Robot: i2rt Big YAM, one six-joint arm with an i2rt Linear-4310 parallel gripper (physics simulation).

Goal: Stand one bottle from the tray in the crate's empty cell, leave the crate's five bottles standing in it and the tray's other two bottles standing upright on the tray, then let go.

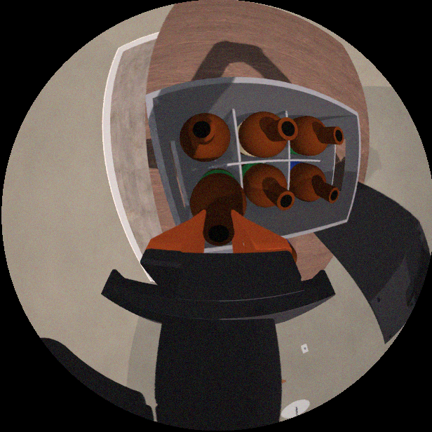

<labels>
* gripper: 218,214
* blue-labelled bottle: 307,182
</labels>
